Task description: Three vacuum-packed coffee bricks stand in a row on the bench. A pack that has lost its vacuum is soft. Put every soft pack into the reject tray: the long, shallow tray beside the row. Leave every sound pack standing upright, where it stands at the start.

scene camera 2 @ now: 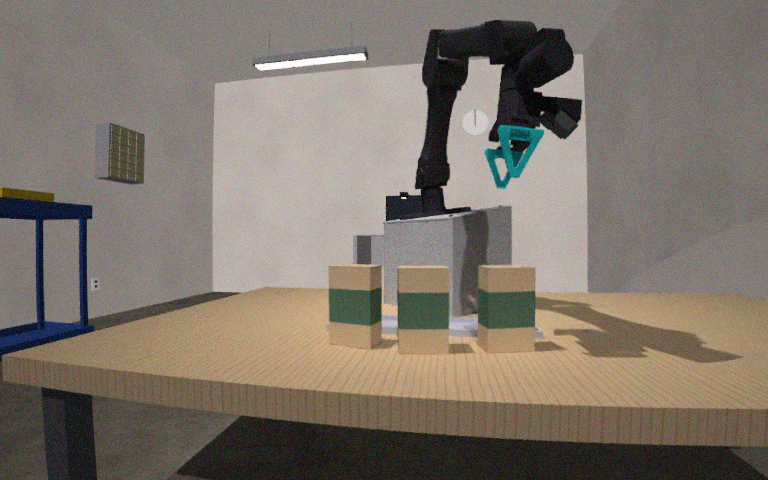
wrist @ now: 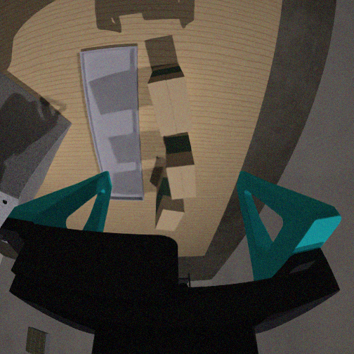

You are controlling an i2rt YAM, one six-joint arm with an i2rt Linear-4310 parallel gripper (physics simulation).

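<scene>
Three tan packs with green bands stand upright and apart in a row: the left pack (scene camera 2: 355,306) (wrist: 170,219), the middle pack (scene camera 2: 423,309) (wrist: 181,181) and the right pack (scene camera 2: 506,309) (wrist: 171,106). No dent or sag shows on them; I cannot tell which are soft. The reject tray (scene camera 2: 463,325) (wrist: 112,61), pale, long and shallow, lies beside the row on the robot's side; shadows fall across it, and no pack lies in it. My gripper (scene camera 2: 508,181) (wrist: 173,178) is open and empty, high above the bench near the right pack in the scene view.
The grey pedestal (scene camera 2: 419,254) (wrist: 30,135) carrying the arm stands behind the tray. The wooden bench (scene camera 2: 226,362) (wrist: 225,100) has its edge beyond the packs, at the right in the wrist view. A blue shelf unit (scene camera 2: 45,210) stands at the far left.
</scene>
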